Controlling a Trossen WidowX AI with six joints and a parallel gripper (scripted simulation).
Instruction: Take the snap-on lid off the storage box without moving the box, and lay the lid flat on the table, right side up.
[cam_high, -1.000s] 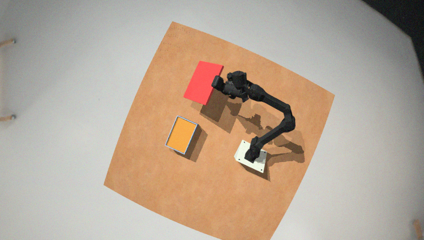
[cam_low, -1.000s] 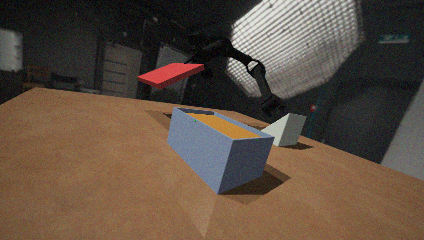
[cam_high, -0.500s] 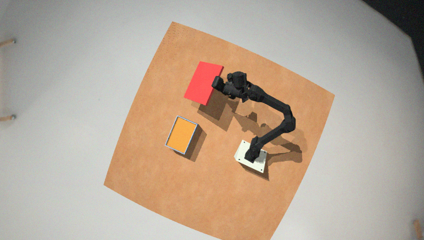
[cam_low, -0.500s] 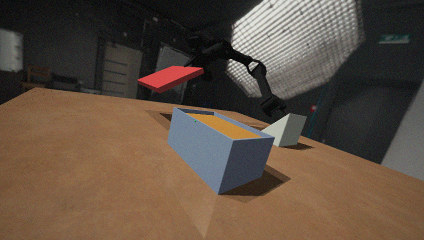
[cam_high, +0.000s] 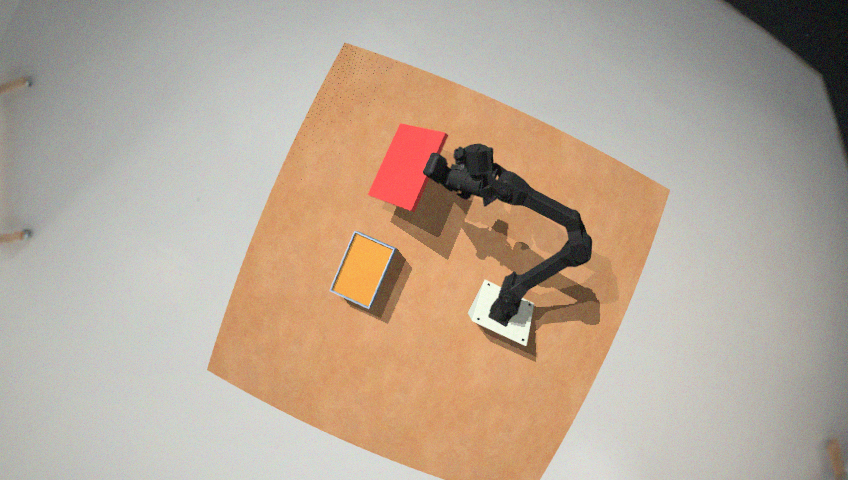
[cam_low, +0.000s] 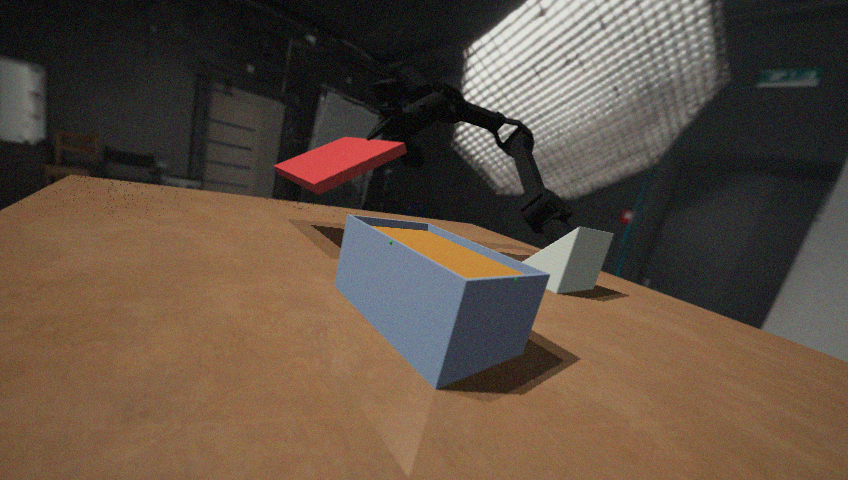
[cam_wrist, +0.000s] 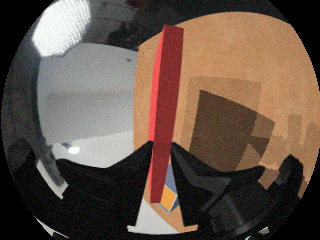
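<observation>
Now: gripper tip 70 mm short of the red lid, 40 mm above it and 10 mm to the right of it. Also, from my gripper tip: blue storage box (340 mm to the left, 150 mm below, 30 mm ahead).
</observation>
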